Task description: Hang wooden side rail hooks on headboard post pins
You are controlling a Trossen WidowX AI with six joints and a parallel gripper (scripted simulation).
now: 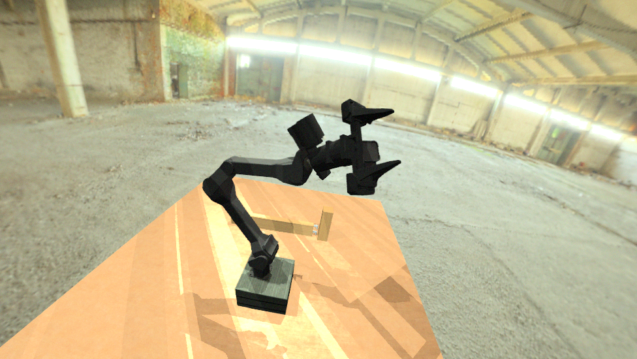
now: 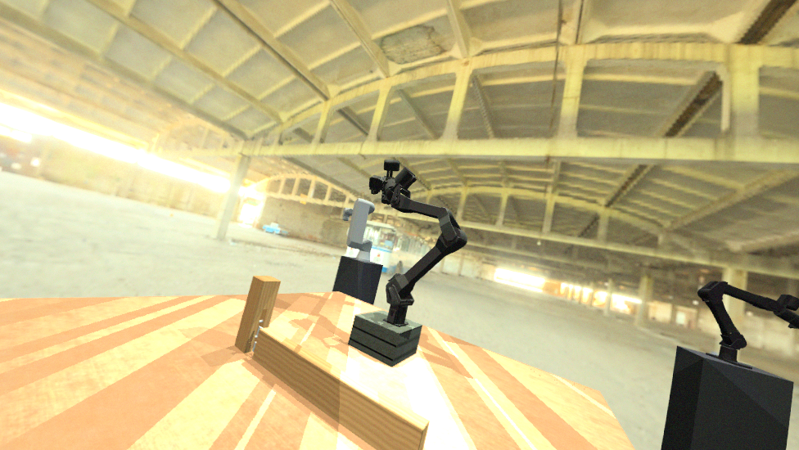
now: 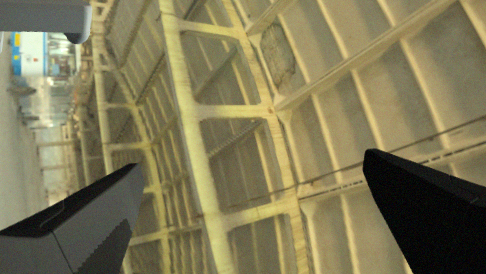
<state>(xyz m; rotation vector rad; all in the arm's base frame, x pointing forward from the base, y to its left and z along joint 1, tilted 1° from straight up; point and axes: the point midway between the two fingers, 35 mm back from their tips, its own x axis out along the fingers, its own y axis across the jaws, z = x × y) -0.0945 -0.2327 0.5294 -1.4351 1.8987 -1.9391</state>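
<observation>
My gripper tip is 55 cm above the upright headboard post, 46 cm short of it and 6 cm to the right of it.
</observation>
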